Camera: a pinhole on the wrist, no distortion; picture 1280 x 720 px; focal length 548.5 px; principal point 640.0 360.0 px. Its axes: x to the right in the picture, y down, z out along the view. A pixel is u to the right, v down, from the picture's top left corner.
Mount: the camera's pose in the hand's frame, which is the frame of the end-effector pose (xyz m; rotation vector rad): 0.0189 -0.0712 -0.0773 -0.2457 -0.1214 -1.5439
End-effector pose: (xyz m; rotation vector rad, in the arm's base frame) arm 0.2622 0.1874 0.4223 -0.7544 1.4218 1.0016
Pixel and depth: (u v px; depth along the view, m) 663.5 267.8 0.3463
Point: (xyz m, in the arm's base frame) 0.3840 0.4236 0.4467
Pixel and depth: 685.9 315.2 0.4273
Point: 0.4172 0.4996 0.4208
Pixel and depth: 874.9 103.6 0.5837
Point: 0.6926 0.6009 0.6231
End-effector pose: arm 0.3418 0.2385 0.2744 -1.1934 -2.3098 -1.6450
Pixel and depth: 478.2 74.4 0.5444
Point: 0.7881 0.5023 0.1459
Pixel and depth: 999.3 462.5 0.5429
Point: 0.2350 0.7277 -0.0947
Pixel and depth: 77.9 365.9 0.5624
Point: 0.8100 0.6230 0.6378
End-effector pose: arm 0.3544 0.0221 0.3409 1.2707 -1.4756 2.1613
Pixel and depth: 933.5 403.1 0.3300
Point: 0.5580 -0.1581 0.5368
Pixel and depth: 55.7 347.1 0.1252
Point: 0.2951 -0.0359 0.3027
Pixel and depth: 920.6 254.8 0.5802
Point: 0.8100 -0.3374 0.5214
